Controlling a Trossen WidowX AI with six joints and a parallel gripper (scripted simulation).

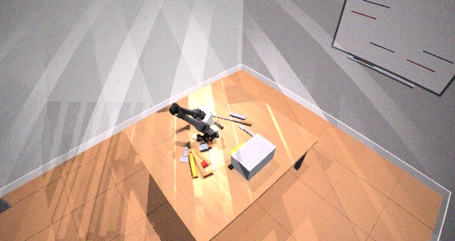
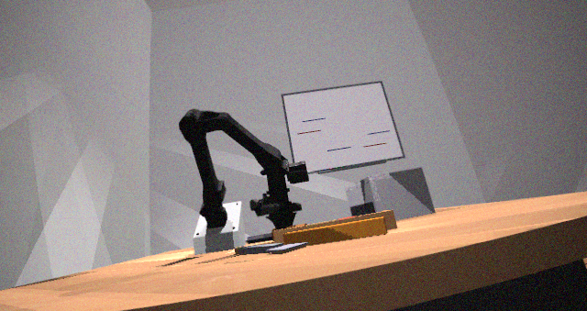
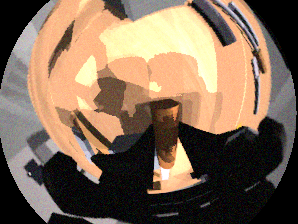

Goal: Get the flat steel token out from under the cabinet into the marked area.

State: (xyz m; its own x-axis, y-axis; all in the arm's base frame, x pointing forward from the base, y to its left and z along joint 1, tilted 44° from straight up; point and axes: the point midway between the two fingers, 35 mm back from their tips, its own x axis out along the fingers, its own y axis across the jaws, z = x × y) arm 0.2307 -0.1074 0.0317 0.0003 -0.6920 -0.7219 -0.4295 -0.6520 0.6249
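The grey block is 70 mm to the right of my gripper tip, 20 mm ahead of it and 10 mm above it. Also, from my gripper tip: orange bar (230 mm to the right, 120 mm ahead); thin wooden stick (130 mm to the right, 30 mm ahead); red block (170 mm ahead, 160 mm to the right, 10 mm above).
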